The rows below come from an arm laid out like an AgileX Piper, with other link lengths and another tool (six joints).
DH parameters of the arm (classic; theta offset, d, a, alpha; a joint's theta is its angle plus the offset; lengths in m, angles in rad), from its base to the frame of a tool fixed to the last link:
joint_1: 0 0.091 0 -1.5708
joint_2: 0.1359 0 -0.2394 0
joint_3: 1.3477 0 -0.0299 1.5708
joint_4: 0 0.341 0 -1.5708
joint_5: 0 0 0 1.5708
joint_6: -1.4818 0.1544 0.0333 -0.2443
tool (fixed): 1.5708 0.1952 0 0
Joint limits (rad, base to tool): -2.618..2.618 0..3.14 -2.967..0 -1.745..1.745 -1.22..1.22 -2.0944..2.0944
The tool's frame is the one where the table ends.
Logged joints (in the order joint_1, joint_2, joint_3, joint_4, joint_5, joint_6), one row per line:
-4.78, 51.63, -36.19, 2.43, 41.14, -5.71
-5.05, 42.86, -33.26, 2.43, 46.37, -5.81
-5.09, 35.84, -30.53, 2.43, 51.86, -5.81
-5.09, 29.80, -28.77, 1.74, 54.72, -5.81
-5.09, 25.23, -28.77, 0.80, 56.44, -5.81
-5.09, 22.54, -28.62, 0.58, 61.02, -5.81
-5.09, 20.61, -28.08, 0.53, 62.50, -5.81
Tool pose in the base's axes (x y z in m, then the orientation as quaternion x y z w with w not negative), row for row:
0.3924, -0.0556, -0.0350, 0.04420, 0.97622, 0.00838, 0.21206
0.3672, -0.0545, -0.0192, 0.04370, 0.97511, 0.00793, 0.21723
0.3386, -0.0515, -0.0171, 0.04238, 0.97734, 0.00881, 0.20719
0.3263, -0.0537, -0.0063, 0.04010, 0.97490, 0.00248, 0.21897
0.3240, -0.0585, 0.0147, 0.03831, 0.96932, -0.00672, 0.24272
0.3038, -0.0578, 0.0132, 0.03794, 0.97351, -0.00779, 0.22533
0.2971, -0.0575, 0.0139, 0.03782, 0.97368, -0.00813, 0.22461
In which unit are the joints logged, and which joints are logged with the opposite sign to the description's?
The joints are logged in degrees. Opposite sign: none.
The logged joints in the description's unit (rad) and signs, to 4 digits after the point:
-0.0834, 0.9011, -0.6316, 0.0424, 0.7180, -0.0997
-0.0881, 0.7480, -0.5805, 0.0424, 0.8093, -0.1014
-0.0888, 0.6255, -0.5328, 0.0424, 0.9051, -0.1014
-0.0888, 0.5201, -0.5021, 0.0304, 0.9550, -0.1014
-0.0888, 0.4403, -0.5021, 0.0140, 0.9851, -0.1014
-0.0888, 0.3934, -0.4995, 0.0101, 1.0650, -0.1014
-0.0888, 0.3597, -0.4901, 0.0093, 1.0908, -0.1014

